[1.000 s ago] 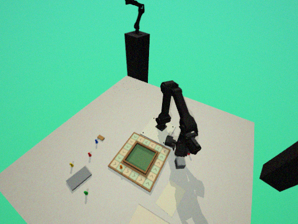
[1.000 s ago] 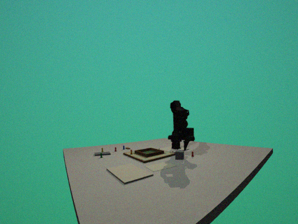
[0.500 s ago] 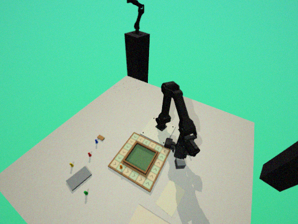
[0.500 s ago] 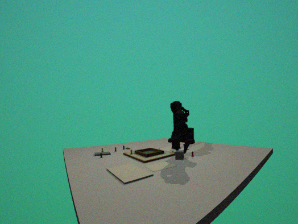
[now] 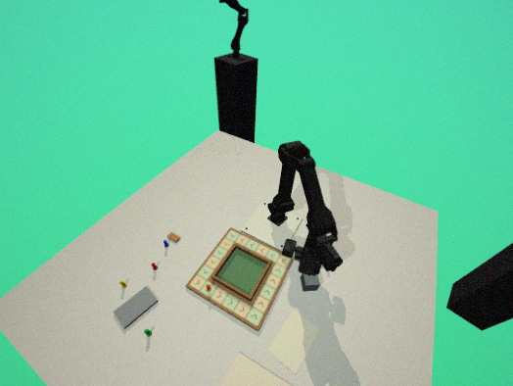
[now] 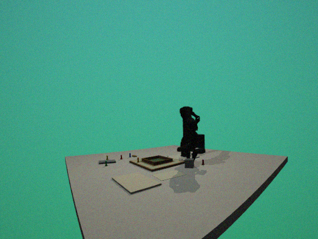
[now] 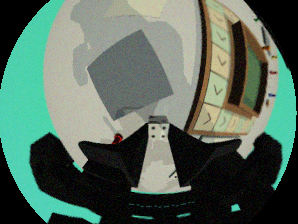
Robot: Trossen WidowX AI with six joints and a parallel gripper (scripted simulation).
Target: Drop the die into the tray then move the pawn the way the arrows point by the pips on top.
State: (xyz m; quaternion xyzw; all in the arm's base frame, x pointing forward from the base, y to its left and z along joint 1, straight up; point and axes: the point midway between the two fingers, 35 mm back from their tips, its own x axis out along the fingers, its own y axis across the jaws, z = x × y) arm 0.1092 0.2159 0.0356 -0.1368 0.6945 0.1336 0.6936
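Right now my gripper tip is 300 mm short of the orange pawn, 200 mm to the left of it and 20 mm below it. The rest, counted from my gripper tip: grey block 50 mm to the left, 50 mm ahead, 20 mm above; then tray 170 mm ahead, 160 mm to the right; then white die right at my gripper tip.
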